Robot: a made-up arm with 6 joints. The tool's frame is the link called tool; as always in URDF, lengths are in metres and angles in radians. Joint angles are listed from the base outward. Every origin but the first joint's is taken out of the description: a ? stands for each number. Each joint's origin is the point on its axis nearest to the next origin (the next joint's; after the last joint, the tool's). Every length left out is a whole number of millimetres.
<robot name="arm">
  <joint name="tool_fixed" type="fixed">
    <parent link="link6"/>
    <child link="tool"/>
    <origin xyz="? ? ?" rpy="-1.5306 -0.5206 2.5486"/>
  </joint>
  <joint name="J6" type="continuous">
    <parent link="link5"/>
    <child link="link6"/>
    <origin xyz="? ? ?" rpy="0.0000 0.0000 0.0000"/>
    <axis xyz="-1 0 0"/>
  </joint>
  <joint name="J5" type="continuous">
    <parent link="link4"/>
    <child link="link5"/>
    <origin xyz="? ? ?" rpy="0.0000 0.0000 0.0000"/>
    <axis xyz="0 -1 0"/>
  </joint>
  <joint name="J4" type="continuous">
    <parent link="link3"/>
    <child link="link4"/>
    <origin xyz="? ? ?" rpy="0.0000 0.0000 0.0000"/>
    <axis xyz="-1 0 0"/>
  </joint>
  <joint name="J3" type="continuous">
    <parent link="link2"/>
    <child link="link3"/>
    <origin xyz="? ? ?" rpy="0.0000 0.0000 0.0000"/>
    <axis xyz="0 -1 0"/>
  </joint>
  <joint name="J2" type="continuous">
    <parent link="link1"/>
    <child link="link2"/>
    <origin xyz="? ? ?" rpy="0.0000 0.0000 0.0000"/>
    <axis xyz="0 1 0"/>
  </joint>
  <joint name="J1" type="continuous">
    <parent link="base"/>
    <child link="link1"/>
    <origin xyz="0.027 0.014 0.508" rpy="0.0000 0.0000 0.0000"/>
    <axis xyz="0 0 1"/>
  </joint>
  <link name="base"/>
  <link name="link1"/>
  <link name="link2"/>
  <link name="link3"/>
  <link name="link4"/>
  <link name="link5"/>
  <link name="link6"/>
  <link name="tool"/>
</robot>
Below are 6 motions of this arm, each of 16 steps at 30 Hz.
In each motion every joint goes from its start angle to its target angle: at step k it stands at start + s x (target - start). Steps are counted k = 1, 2, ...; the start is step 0. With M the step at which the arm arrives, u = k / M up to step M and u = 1 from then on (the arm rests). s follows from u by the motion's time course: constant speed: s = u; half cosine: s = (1 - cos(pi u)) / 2; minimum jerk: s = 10 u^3 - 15 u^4 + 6 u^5.
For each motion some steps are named. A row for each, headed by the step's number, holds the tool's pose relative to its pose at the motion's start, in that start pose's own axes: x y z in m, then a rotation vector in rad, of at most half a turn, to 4 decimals.
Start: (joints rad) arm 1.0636 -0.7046 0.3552 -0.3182 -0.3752 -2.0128
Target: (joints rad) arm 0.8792 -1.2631 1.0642 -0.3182 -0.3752 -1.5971
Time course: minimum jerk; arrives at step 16
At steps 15, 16:
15: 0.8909 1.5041 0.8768 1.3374 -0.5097 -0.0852
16: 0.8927 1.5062 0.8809 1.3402 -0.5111 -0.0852

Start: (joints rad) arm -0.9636 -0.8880 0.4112 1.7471 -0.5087 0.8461
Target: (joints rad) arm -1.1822 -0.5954 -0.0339 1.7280 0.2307 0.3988
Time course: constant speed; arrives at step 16
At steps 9, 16:
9: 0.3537 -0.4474 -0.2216 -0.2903 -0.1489 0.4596
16: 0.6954 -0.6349 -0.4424 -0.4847 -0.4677 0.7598

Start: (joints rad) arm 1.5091 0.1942 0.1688 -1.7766 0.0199 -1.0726
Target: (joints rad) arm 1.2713 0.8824 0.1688 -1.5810 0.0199 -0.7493
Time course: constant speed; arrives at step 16
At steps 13, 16:
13: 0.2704 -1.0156 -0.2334 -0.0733 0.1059 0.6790
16: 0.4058 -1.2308 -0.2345 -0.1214 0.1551 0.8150

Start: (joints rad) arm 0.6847 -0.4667 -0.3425 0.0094 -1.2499 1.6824
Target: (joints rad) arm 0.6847 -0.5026 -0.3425 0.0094 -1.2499 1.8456
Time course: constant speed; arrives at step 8
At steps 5, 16:
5: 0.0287 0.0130 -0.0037 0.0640 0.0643 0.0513
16: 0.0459 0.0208 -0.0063 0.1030 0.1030 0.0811

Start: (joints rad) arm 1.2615 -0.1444 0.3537 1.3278 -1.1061 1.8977
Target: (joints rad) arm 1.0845 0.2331 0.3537 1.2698 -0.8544 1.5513
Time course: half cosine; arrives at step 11
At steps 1, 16:
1: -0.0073 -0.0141 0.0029 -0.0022 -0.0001 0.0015
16: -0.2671 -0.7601 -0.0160 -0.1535 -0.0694 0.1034

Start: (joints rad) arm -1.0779 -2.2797 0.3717 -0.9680 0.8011 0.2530
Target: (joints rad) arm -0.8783 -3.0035 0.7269 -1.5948 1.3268 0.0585
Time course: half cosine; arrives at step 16
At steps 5, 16:
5: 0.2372 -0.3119 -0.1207 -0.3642 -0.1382 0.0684
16: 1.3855 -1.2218 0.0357 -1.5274 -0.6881 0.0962

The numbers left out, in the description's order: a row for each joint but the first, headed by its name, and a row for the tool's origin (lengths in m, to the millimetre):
tool: 0.000 -0.006 -0.006
J6: 0.034 0.000 -0.017
J5: 0.000 -0.105 0.023
J4: 1.160 0.000 0.005
J3: 0.020 0.000 1.291
J2: 0.024 -0.036 0.000

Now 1 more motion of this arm.
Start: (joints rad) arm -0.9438 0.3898 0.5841 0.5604 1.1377 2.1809
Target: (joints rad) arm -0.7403 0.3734 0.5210 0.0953 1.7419 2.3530
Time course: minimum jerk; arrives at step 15
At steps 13, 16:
13: -0.0663 -0.2530 0.1600 0.1964 0.2740 -0.6856
16: -0.0676 -0.2577 0.1637 0.2038 0.2774 -0.6983

